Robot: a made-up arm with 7 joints. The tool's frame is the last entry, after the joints.
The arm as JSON. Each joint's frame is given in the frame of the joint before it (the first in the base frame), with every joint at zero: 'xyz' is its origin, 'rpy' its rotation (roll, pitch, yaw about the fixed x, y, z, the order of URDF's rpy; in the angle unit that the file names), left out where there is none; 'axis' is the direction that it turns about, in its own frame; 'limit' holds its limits. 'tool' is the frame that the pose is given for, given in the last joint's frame.
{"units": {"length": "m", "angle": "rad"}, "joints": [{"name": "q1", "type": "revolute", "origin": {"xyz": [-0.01, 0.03, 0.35]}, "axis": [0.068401, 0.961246, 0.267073], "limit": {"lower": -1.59, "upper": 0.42}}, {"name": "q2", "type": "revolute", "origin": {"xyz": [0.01, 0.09, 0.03]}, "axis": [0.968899, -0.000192, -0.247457], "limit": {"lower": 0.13, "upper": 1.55}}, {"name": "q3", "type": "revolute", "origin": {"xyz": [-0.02, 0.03, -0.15]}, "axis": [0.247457, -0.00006, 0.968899], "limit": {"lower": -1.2, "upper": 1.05}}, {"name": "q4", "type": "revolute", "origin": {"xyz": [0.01, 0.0, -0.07]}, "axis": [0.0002, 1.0, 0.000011], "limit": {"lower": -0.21, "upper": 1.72}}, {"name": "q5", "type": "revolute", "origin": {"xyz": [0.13, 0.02, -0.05]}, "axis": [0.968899, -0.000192, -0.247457], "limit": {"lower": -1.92, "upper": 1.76}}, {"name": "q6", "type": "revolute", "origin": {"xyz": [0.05, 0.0, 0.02]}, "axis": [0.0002, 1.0, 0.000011], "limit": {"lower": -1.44, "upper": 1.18}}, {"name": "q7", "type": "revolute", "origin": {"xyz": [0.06, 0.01, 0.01]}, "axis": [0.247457, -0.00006, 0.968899], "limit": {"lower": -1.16, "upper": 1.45}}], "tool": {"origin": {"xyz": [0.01, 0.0, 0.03], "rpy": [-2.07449, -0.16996, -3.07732]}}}
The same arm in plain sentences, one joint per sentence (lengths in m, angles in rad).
The arm has seven revolute joints in a row. What follows holds with every joint at zero, and every direction is one of the base frame's. The first joint is mounted 0.0100 m along -x and 0.0300 m along +y and 0.3500 m along +z from the base frame's origin and turns about the direction (0.068403, 0.961235, 0.26711), from -1.5900 to 0.4200 rad. The second joint is mounted 0.0100 m along +x and 0.0900 m along +y and 0.0300 m along +z from the first joint and turns about the direction (0.968889, -0.0002, -0.247497), from 0.1300 to 1.5500 rad. The third joint is mounted 0.0200 m along -x and 0.0300 m along +y and 0.1500 m along -z from the second joint and turns about the direction (0.247497, -0.0001, 0.968889), from -1.2000 to 1.0500 rad. The fourth joint is mounted 0.0100 m along +x and 0.0700 m along -z from the third joint and turns about the direction (0.0002, 1, 0), from -0.2100 to 1.7200 rad. The fifth joint is mounted 0.1300 m along +x and 0.0200 m along +y and 0.0500 m along -z from the fourth joint and turns about the direction (0.968889, -0.0002, -0.247497), from -1.9200 to 1.7600 rad. The sixth joint is mounted 0.0500 m along +x and 0.0200 m along +z from the fifth joint and turns about the direction (0.0002, 1, 0), from -1.4400 to 1.1800 rad. The seventh joint is mounted 0.0600 m along +x and 0.0100 m along +y and 0.0100 m along +z from the sixth joint and turns about the direction (0.247497, -0.0001, 0.968889), from -1.1600 to 1.4500 rad. The tool frame, which is the frame that the pose is given for, is mounted 0.0100 m along +x and 0.0300 m along +z from the seventh joint; its axes are the base frame's turned by roll -2.0745, pitch -0.1700 and yaw -3.0773 rad (as in URDF: about the fixed x, then y, then z).
